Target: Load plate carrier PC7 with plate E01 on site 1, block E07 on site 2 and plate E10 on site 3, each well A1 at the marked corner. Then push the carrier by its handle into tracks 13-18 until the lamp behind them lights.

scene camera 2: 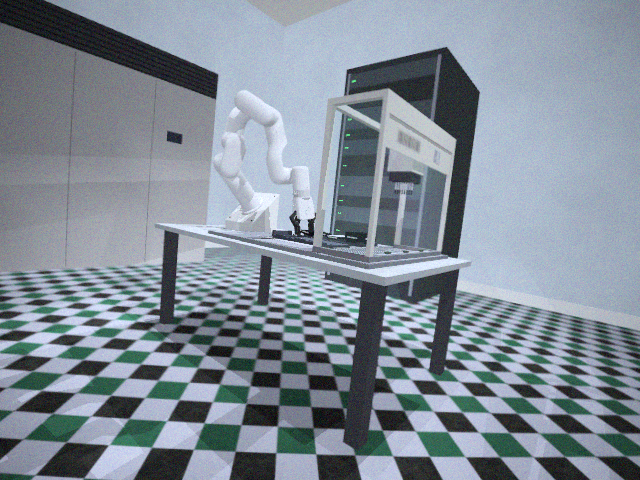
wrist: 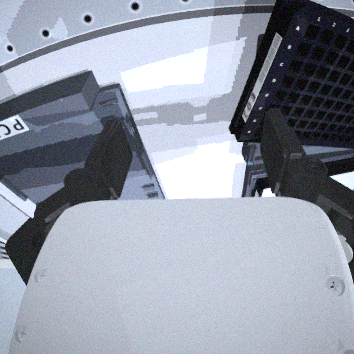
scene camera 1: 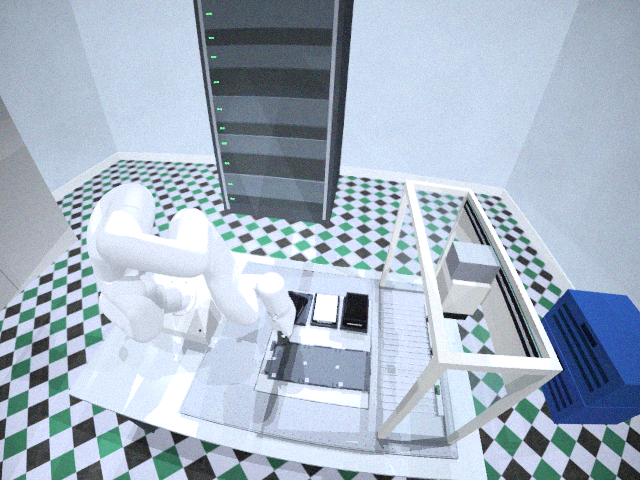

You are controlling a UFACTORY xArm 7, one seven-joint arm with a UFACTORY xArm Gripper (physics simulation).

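Seen in the pictures: gripper, fingertip midpoint: (scene camera 2: 304, 233) (wrist: 192, 131) (scene camera 1: 288, 330); arm's base at its link origin: (scene camera 2: 252, 206) (scene camera 1: 180, 296).
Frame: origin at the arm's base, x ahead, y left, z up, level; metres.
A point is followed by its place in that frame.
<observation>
Plate carrier PC7 (scene camera 1: 323, 365) {x 0.503, y -0.131, z -0.108 m} (wrist: 55, 120) {x 0.340, y -0.090, z -0.089 m} is a long dark grey tray lying in front of the plates, with no plates on it; part of its label shows in the wrist view. The black plate labelled E01 (wrist: 312, 75) {x 0.347, y 0.046, z -0.088 m} sits askew over its holder, its A1 corner at the upper left in the wrist view. A white plate (scene camera 1: 326, 308) {x 0.499, y 0.084, z -0.092 m} and another black plate (scene camera 1: 355, 305) {x 0.602, y 0.091, z -0.070 m} stand to its right; their labels are unreadable. My gripper (scene camera 1: 283, 337) {x 0.376, y -0.021, z -0.095 m} (scene camera 2: 304, 232) {x 0.376, y -0.021, z -0.095 m} (wrist: 192, 131) {x 0.376, y -0.021, z -0.095 m} is open and empty, low between carrier and E01. One finger overlaps E01's near edge in view; contact is unclear.
The ribbed track deck (scene camera 1: 405, 330) {x 0.789, y 0.027, z -0.117 m} lies right of the carrier, under an open white frame (scene camera 1: 426, 289) {x 0.675, y -0.193, z 0.355 m} with upright posts. A grey and white pipetting head (scene camera 1: 471, 263) {x 0.807, y -0.095, z 0.339 m} hangs inside it. A small green mark (scene camera 1: 437, 390) shows at the tracks' far side.
</observation>
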